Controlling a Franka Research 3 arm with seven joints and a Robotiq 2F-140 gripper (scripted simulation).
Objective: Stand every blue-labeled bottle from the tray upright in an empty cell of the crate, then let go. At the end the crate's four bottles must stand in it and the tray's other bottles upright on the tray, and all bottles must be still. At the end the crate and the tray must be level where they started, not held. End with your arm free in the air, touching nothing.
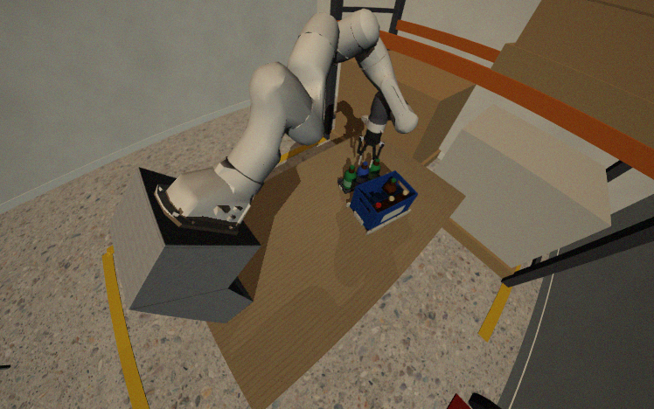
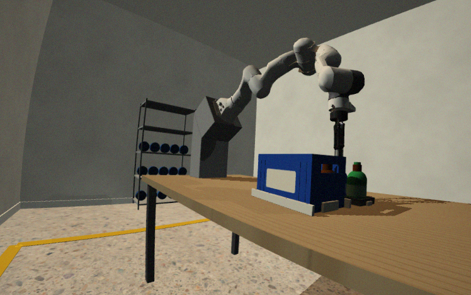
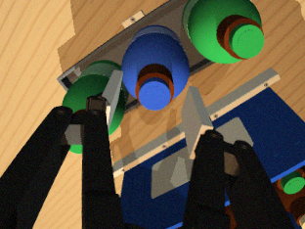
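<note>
My gripper is now 90 mm above the blue-labeled bottle. Also, from my hand: dark tray (160 mm below); then crate (120 mm behind, 190 mm to the right, 90 mm below).
</note>
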